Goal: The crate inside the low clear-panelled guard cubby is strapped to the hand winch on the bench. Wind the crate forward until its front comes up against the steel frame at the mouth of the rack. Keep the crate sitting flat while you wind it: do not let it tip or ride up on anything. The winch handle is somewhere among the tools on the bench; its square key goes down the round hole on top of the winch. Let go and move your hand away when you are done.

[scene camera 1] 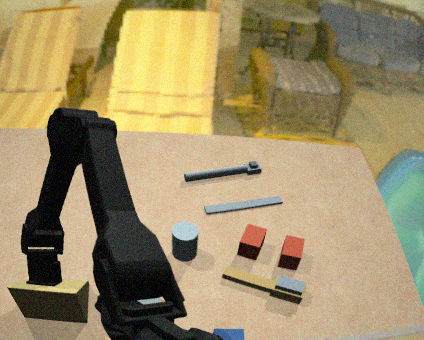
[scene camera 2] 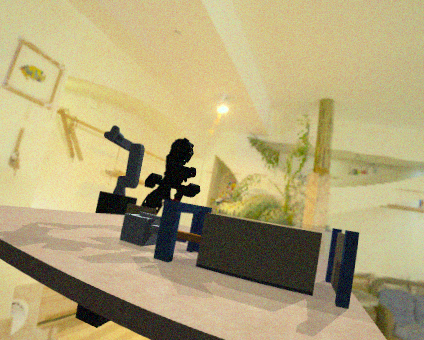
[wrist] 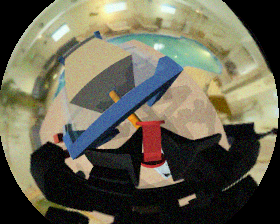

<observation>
In view: the gripper (scene camera 2: 172, 209), a red grip (wrist: 152, 157) and a frame (wrist: 103, 129).
The gripper shows as well in the wrist view (wrist: 149, 128).
</observation>
